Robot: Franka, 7 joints.
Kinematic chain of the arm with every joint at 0, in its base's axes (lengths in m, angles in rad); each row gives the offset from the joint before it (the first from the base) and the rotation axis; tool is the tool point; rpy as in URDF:
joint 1: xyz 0 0 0.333 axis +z
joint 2: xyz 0 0 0 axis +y
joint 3: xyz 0 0 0.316 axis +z
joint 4: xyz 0.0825 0 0 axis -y
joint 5: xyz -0.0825 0 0.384 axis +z
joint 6: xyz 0 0 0 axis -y
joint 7: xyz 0.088 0 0 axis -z
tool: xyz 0 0 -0.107 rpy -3.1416 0 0
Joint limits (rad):
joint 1: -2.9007..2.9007
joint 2: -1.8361..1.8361
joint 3: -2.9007..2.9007
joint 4: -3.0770..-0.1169
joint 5: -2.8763..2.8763
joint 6: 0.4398..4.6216
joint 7: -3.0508..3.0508
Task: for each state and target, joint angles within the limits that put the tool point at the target. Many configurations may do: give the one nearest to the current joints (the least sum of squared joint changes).
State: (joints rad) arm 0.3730 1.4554 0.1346 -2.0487 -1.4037 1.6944 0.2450
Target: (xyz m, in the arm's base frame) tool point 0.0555 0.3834 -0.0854
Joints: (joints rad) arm 0.5922 1.2994 0.6991 -2.0698 -1.3793 1.7834 0.2450
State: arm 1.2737 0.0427 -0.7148 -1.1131 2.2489 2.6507 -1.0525
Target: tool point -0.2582 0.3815 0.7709
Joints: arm 1.9955 -0.3930 0.1898 -1.8294 2.3677 2.8131 -1.0525
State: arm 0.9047 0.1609 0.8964 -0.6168 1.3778 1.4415 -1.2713
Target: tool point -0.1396 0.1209 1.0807
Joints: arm 0.9224 0.0516 0.9436 -0.2674 1.4338 1.2173 -1.2713
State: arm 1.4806 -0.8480 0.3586 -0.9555 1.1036 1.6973 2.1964
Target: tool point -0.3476 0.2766 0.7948
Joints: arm 1.4468 -0.4610 0.5803 -1.6309 0.9893 1.5527 2.1964
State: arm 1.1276 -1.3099 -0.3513 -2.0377 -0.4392 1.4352 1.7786
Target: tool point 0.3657 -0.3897 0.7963
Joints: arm 1.4215 -1.3586 -0.7520 -1.3828 -0.5701 1.8132 1.7786
